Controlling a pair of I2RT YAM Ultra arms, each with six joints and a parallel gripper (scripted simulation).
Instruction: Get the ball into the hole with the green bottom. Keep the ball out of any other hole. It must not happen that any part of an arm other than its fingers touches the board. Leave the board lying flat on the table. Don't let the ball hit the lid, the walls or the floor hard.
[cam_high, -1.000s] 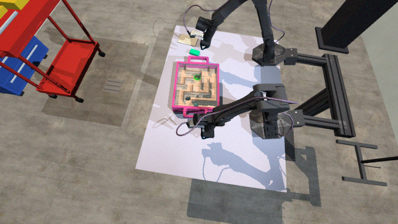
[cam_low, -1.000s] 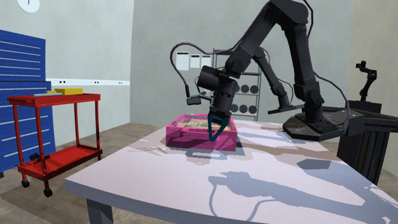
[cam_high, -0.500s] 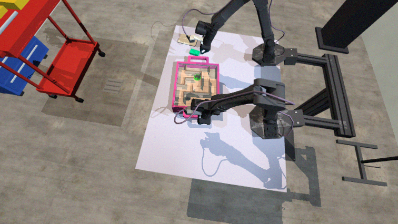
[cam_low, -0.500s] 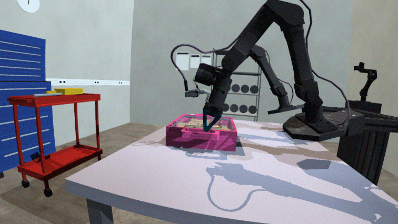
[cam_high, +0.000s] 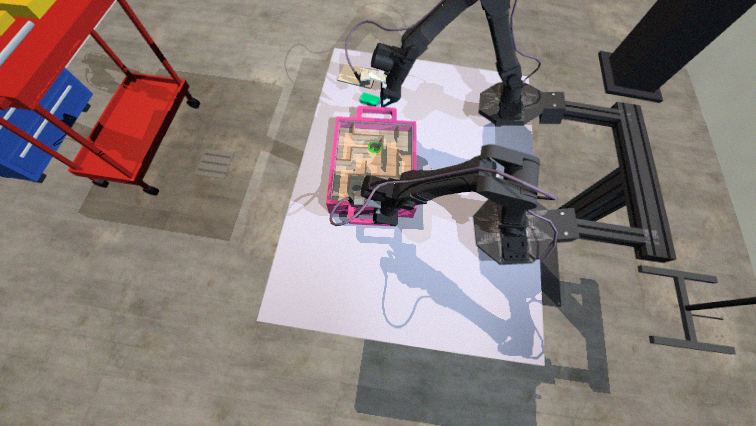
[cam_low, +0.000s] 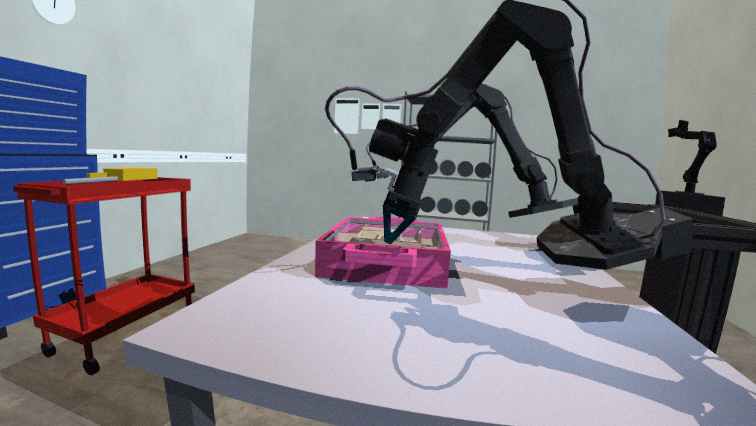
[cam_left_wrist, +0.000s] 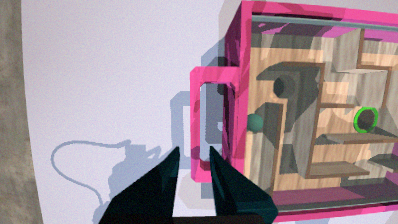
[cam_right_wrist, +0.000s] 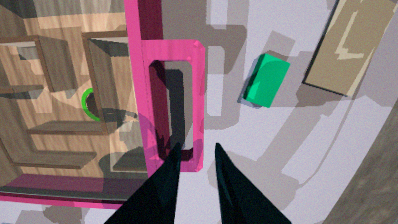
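The green block lies 110 mm below my right hand, 100 mm to the right of it and 70 mm ahead of it. The rest, counted from my right hand: beige card 230 mm to the right, 140 mm ahead, 120 mm below; then pink-framed maze board 230 mm to the left, 80 mm below.
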